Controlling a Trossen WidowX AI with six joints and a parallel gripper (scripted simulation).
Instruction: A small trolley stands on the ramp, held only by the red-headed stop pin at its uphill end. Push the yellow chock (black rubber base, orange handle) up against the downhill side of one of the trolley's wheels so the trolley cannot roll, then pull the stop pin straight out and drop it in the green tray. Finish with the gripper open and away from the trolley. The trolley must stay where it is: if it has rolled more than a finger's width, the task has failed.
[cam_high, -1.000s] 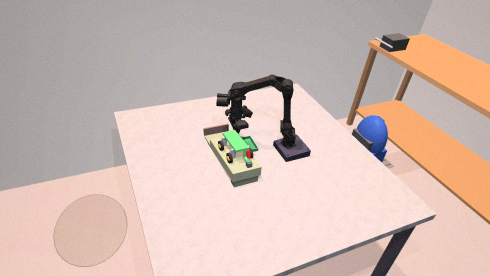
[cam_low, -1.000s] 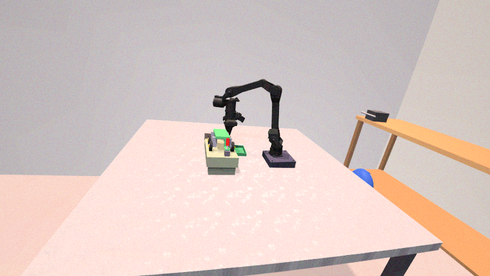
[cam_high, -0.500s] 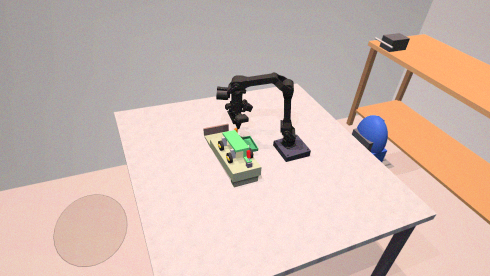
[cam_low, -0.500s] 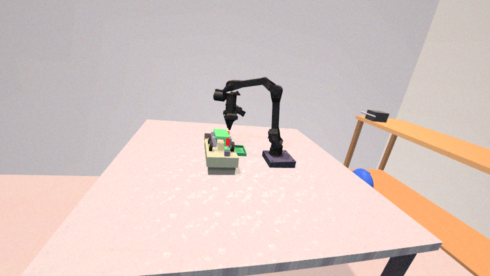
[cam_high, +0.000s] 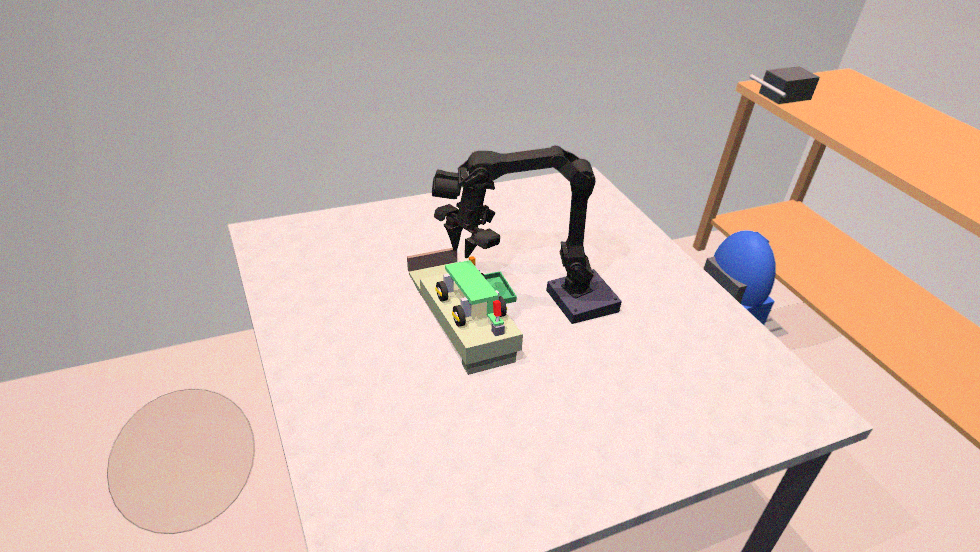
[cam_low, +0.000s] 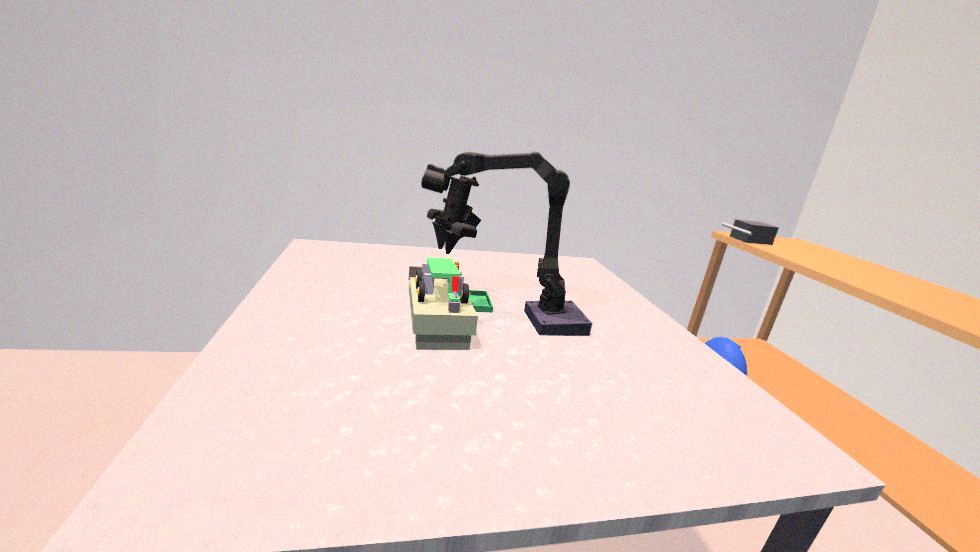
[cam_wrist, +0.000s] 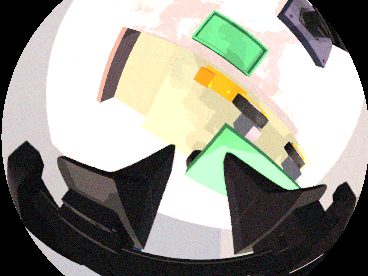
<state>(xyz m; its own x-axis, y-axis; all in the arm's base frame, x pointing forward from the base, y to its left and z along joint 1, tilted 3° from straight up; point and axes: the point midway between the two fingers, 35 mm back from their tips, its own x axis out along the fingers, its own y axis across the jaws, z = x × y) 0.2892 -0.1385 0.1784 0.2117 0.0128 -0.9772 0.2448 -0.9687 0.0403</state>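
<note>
My gripper tip is 3 cm short of the red-headed stop pin, 22 cm to the right of it and 3 cm above it. Also, from my gripper tip: yellow chock 4 cm behind, 1 cm to the left, 8 cm below; trolley 3 cm ahead, 10 cm to the left, 5 cm below; pale ramp block 3 cm ahead, 10 cm to the left, 12 cm below.
</note>
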